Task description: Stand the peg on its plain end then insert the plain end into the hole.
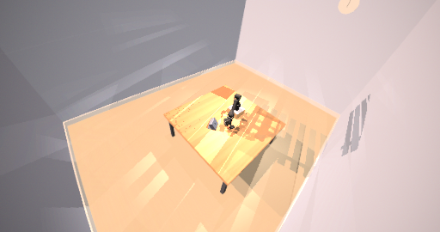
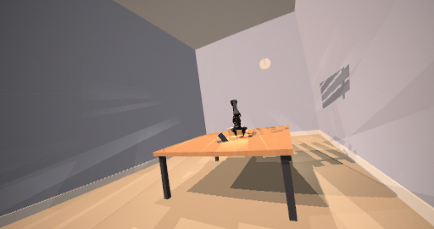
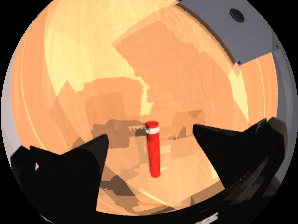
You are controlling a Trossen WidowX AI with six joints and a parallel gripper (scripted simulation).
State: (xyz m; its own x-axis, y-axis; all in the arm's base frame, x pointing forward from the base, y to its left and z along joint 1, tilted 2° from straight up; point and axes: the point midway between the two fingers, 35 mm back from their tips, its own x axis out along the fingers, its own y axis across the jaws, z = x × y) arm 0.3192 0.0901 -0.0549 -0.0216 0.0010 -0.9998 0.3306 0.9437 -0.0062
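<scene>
My gripper tip is now 10 mm past the red peg and 10 mm above it. Round my gripper tip: grey sloped panel (110 mm ahead, 180 mm to the right, 30 mm above).
</scene>
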